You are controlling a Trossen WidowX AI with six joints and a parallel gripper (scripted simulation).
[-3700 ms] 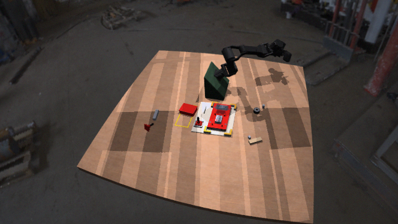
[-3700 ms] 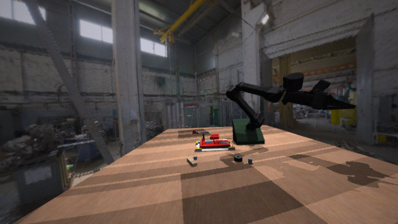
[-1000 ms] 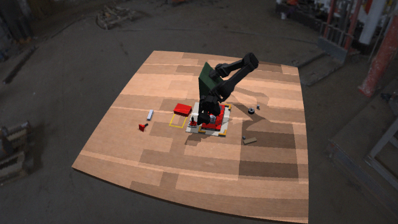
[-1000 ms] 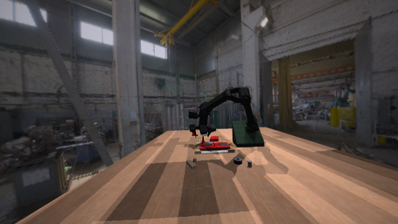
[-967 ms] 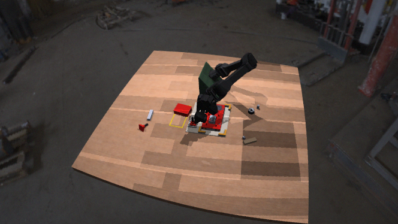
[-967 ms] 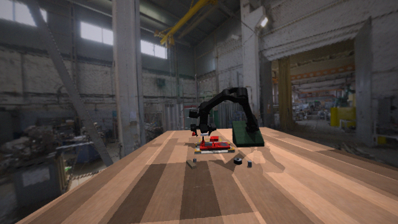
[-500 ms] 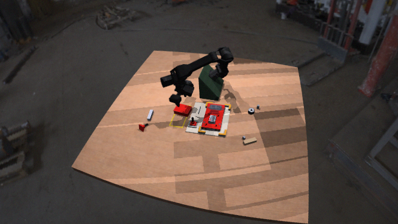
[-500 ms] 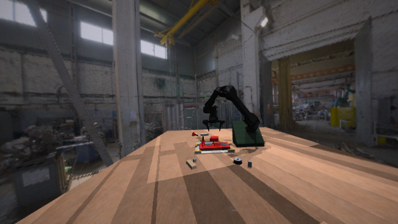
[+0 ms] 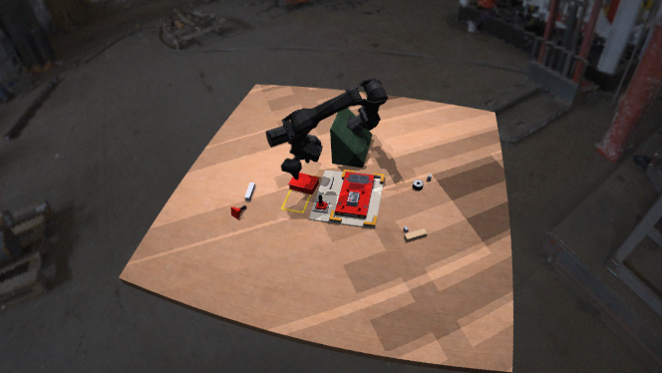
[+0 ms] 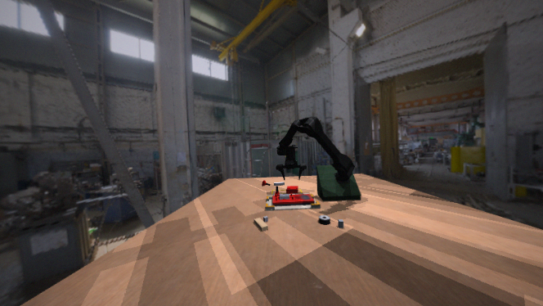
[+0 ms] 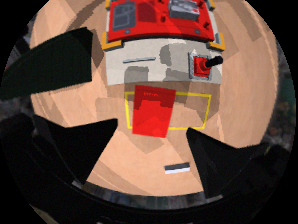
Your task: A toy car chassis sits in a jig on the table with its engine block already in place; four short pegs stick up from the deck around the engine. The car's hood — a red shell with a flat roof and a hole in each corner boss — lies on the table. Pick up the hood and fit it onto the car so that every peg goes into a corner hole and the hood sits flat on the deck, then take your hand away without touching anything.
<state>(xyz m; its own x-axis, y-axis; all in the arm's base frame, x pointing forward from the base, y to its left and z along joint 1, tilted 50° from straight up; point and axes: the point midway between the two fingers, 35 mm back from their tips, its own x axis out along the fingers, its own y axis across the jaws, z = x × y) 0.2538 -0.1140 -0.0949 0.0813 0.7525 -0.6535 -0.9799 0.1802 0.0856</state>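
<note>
The red hood lies 60 mm below my gripper tip. From my gripper tip the other things lie so: white bar: 70 mm ahead, 190 mm to the right, 60 mm below; then grey engine block: 70 mm ahead, 200 mm to the left, 50 mm below; then black wheel: 60 mm behind, 420 mm to the left, 60 mm below.
</note>
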